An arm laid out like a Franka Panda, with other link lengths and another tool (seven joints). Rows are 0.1 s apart.
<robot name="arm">
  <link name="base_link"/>
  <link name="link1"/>
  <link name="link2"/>
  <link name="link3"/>
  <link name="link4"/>
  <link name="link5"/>
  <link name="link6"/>
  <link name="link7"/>
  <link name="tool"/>
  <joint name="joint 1" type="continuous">
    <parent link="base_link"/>
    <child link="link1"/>
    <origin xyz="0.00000 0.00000 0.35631"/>
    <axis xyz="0 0 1"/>
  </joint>
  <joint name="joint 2" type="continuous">
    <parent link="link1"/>
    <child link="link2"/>
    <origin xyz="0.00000 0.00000 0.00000"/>
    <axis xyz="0 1 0"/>
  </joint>
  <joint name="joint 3" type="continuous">
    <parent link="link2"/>
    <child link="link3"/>
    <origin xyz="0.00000 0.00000 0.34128"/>
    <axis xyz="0 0 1"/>
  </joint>
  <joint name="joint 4" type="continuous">
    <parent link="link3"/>
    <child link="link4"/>
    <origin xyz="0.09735 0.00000 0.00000"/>
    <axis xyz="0 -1 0"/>
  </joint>
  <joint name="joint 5" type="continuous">
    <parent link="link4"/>
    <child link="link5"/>
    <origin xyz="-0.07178 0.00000 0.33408"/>
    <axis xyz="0 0 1"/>
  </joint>
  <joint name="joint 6" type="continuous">
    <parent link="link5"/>
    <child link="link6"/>
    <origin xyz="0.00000 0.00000 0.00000"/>
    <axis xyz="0 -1 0"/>
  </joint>
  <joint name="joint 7" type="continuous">
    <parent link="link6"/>
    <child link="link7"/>
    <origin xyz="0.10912 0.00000 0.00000"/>
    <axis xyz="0 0 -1"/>
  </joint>
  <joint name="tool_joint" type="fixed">
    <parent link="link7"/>
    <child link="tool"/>
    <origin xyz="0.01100 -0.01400 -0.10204" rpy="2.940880 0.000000 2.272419"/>
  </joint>
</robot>
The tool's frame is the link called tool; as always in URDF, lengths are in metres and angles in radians. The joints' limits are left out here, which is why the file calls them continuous.
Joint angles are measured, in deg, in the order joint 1, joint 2, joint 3, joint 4, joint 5, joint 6, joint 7. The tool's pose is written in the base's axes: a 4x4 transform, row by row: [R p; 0 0 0 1], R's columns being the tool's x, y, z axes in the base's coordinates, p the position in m. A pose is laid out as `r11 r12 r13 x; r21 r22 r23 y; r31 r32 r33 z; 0 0 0 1`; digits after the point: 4 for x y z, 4 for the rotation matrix.
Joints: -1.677, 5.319, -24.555, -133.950, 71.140, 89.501, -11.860
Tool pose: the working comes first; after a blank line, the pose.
Where each joint sits with the arm in this pose, in the base's axes (m; each line is computed from the numbers above, not from the rounded line before):
joint 1: 0.0000 0.0000 0.3563
joint 2: 0.0000 0.0000 0.3563
joint 3: 0.0316 -0.0009 0.6961
joint 4: 0.1186 -0.0439 0.6879
joint 5: 0.3612 -0.1718 0.4840
joint 6: 0.3612 -0.1718 0.4840
joint 7: 0.4245 -0.2054 0.4018
the tool: 0.4427 -0.1125 0.3597

0.0293 0.9239 0.3815 0.4427; 0.2416 -0.3768 0.8942 -0.1125; 0.9699 0.0660 -0.2343 0.3597; 0 0 0 1
